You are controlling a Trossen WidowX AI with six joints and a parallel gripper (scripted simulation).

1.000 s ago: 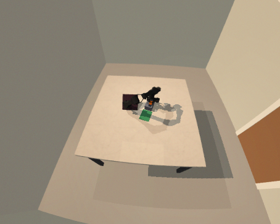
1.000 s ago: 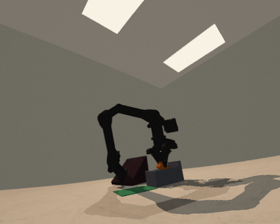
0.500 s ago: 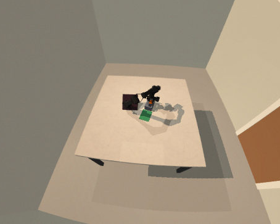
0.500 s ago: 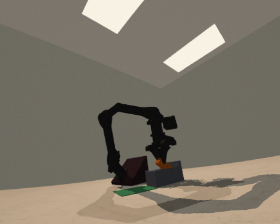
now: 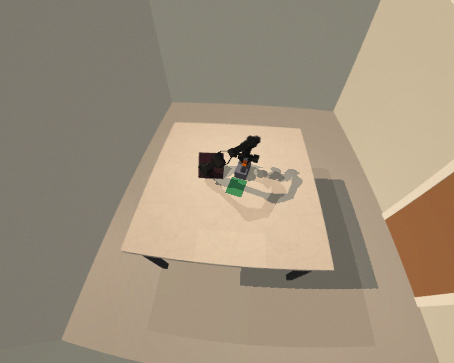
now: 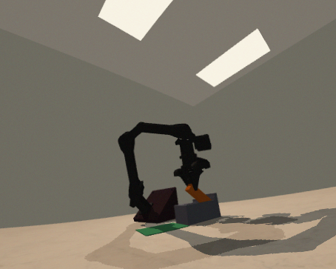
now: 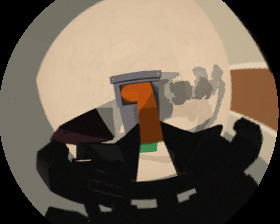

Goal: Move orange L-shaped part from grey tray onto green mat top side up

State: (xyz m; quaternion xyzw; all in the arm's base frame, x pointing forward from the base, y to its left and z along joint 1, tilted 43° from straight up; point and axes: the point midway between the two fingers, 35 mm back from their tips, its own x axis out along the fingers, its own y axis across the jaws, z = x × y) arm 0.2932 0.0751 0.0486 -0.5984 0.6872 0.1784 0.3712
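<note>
My gripper tip is now 6 cm past the green mat, 13 cm to the left of it and 12 cm above it. From my gripper tip the other things lie so: orange L-shaped part 3 cm to the left, 3 cm below.
</note>
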